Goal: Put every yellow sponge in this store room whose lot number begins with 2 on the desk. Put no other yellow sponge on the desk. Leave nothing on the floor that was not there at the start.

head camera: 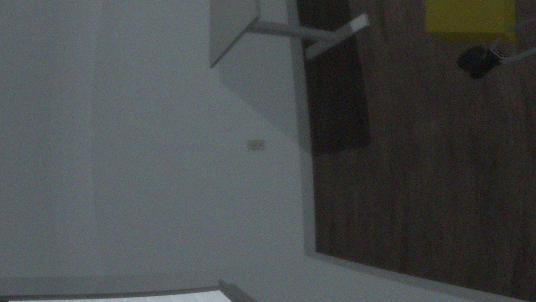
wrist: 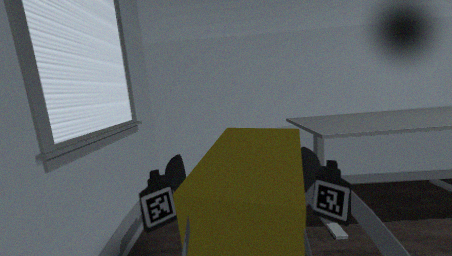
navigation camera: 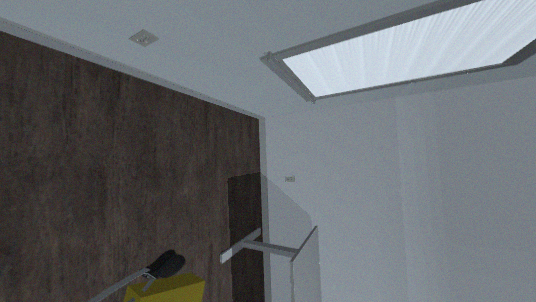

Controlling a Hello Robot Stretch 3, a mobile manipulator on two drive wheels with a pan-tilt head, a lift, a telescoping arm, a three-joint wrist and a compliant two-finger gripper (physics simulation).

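Frame: origin at the robot's base, x right, y ahead, z up, level; millimetres.
Where they show: gripper, between the fingertips: (head camera: 452, 25) (navigation camera: 181, 289).
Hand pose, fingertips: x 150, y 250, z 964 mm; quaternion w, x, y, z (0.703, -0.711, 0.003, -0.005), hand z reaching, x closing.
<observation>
Things, the pixels of their centre, and the offset from my fingertips. "pt": a spot on its surface instead. Level surfaces: height alone.
- yellow sponge, middle of its body: (head camera: 469, 11) dy -31, dx +8, dz +1 mm
- desk, height of its surface: dz -244 mm
- window, a spot on its surface: (navigation camera: 410, 50) pt dy +991, dx -780, dz +510 mm
- dark wood floor, height of its surface: dz -964 mm
A yellow sponge (head camera: 470, 17) (navigation camera: 167, 290) (wrist: 245, 195), block-shaped, is held between the two fingers of my gripper (head camera: 477, 61) (navigation camera: 167, 264) (wrist: 240, 168), which is shut on it. No lot number can be read on the faces that show. The desk (head camera: 232, 30) (navigation camera: 307, 270) (wrist: 395, 122) has a pale flat top and light metal legs. It stands by the wall, beyond the sponge and to its right in the wrist view. The sponge is apart from the desk. Only part of the desk shows in each view.
A window (navigation camera: 410, 50) (wrist: 80, 70) with pale blinds is in the wall left of the desk in the wrist view. Wall outlets (head camera: 256, 145) (navigation camera: 290, 178) sit low on the wall. The desk's foot (head camera: 360, 22) (navigation camera: 227, 255) (wrist: 337, 230) reaches out over the dark wood floor (head camera: 425, 175) (navigation camera: 125, 150).
</observation>
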